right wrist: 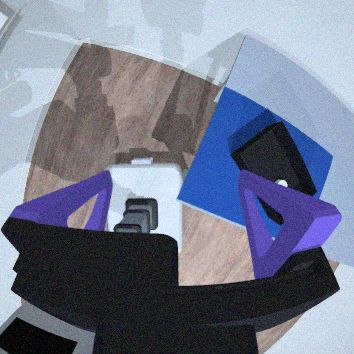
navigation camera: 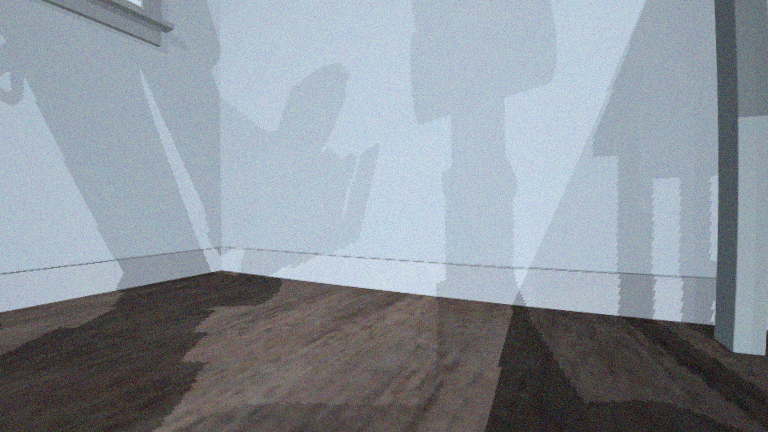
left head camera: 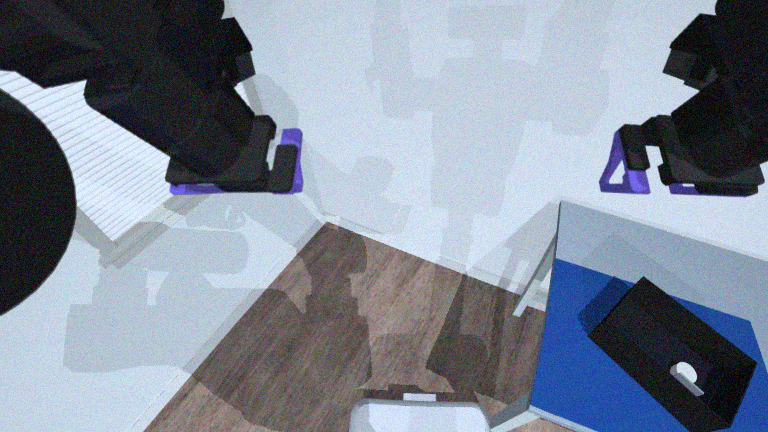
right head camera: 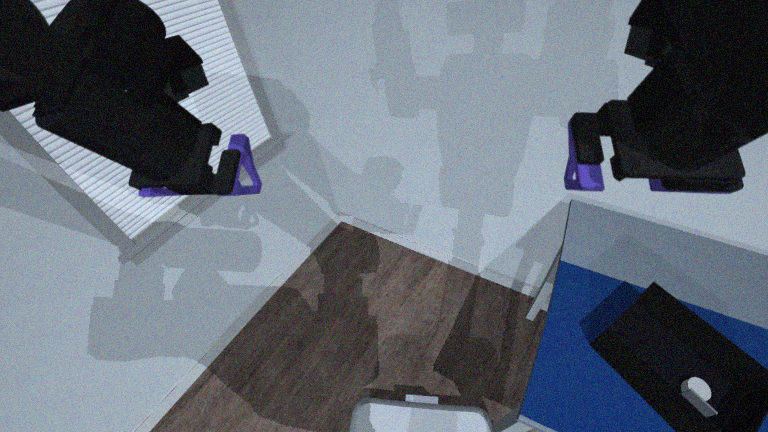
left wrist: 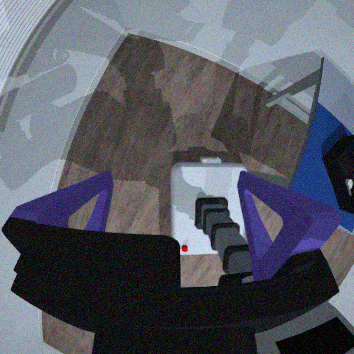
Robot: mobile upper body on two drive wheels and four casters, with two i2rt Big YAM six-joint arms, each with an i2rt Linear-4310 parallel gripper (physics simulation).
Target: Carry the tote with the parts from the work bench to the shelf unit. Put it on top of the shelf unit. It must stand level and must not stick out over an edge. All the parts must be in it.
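Frame: origin at the left arm's base, x ahead, y left, z up, level; metres.
Seen in the pictures: left gripper, fingertip midpoint: point(left head camera: 264, 187) point(right head camera: 229, 189) point(left wrist: 175, 177); right gripper, fingertip midpoint: point(right wrist: 174, 176) point(left head camera: 636, 187) point(right head camera: 608, 184).
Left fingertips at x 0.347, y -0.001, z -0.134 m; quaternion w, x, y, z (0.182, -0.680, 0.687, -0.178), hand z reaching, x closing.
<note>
Offsets run from my left fingertips to a thing's top centre. Level surfaces: height alone.
The black tote {dx -0.037, dy -0.811, dz -0.412 m} point(left head camera: 639, 327) point(right head camera: 644, 338) point(left wrist: 340, 162) point(right wrist: 265, 152) stands on the blue top of the work bench {dz -0.512 m} point(left head camera: 574, 370) point(right head camera: 569, 349) point(left wrist: 307, 165) point(right wrist: 207, 165), at the right. A round white part {dx -0.089, dy -0.853, dz -0.485 m} point(left head camera: 685, 371) point(right head camera: 699, 387) point(right wrist: 282, 183) and a grey edge beside it show inside; other parts cannot be made out in the dark interior. My left gripper point(left head camera: 241, 188) point(right head camera: 198, 190) point(left wrist: 175, 177) is open and empty, far left of the tote. My right gripper point(left head camera: 659, 188) point(right head camera: 627, 185) point(right wrist: 174, 176) is open and empty, apart from the tote. The shelf unit does not show.
A grey upright panel point(left head camera: 660, 252) point(right head camera: 671, 252) runs along the bench's far side. My white base point(left head camera: 418, 416) point(right head camera: 421, 416) is at the bottom. Walls meet in a corner ahead, with a blind-covered window point(left head camera: 118, 161) point(right head camera: 214, 107) at left. A dark post point(navigation camera: 726, 214) stands at right in the navigation view.
</note>
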